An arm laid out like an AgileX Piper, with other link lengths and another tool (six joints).
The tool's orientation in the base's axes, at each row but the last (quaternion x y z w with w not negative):
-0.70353 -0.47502 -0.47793 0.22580
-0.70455 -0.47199 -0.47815 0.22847
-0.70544 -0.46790 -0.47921 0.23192
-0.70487 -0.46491 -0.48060 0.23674
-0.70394 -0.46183 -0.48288 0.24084
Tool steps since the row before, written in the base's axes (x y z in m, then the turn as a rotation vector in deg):
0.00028 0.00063 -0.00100 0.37 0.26 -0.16
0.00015 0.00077 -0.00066 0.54 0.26 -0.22
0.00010 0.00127 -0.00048 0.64 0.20 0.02
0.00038 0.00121 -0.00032 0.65 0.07 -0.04
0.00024 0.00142 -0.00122 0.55 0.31 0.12
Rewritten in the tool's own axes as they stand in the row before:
-0.00058 -0.00017 0.00106 0.01 0.19 0.44
-0.00023 -0.00030 0.00095 -0.03 0.33 0.54
0.00014 -0.00055 0.00124 0.17 0.48 0.44
0.00027 -0.00025 0.00125 0.06 0.54 0.37
-0.00048 -0.00057 0.00173 0.30 0.36 0.44

